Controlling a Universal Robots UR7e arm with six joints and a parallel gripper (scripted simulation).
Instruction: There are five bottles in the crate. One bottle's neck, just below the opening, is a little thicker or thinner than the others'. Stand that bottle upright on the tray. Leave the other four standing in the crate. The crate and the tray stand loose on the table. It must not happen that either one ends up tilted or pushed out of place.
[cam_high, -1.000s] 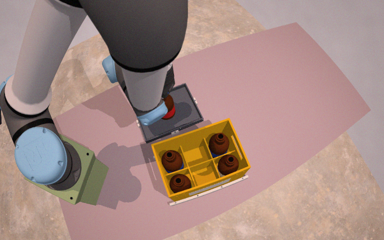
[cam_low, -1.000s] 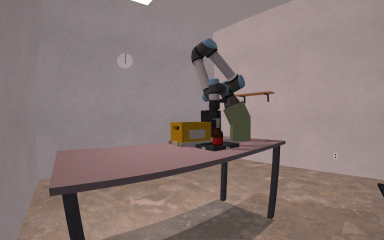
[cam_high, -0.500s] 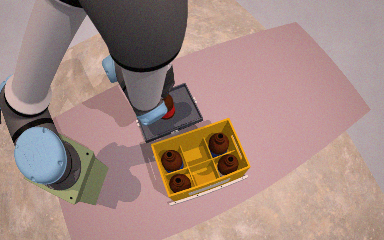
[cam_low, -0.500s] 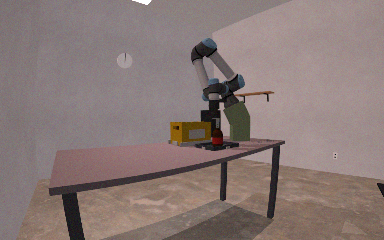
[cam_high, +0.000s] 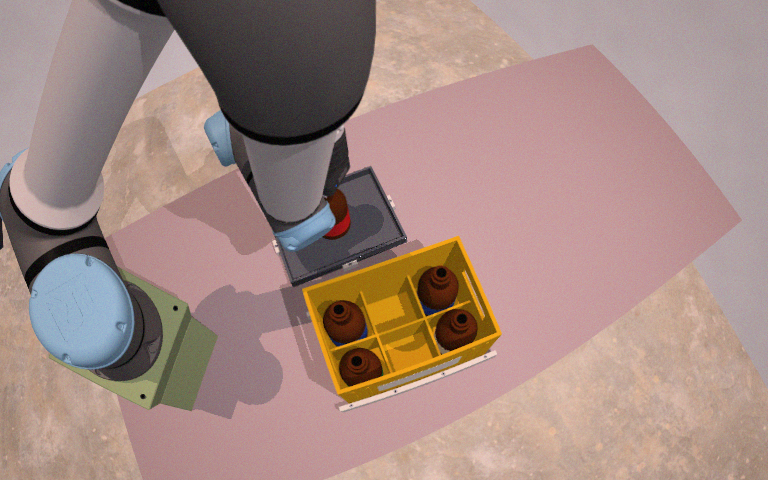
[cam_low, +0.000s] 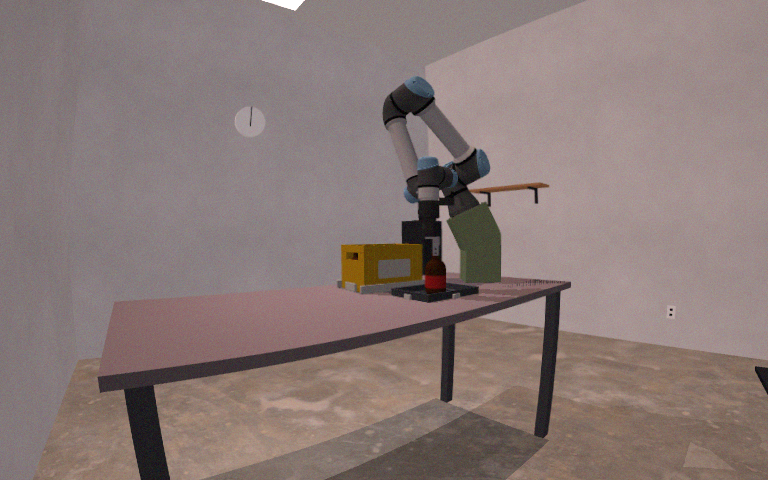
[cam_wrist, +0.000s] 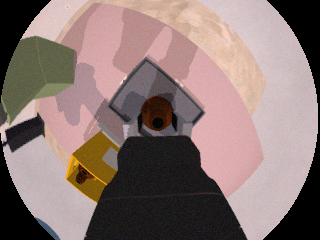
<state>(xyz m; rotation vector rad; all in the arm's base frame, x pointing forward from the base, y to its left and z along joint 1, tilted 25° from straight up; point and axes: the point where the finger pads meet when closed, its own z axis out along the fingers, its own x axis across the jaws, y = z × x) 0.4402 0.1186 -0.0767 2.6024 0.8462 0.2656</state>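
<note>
My gripper is now 15 cm above the dark tray. From my hand the other things lie so: glass bottle: 34 cm to the right, 7 cm below, 7 cm ahead; crate: 28 cm to the right, 7 cm below, 1 cm behind.
</note>
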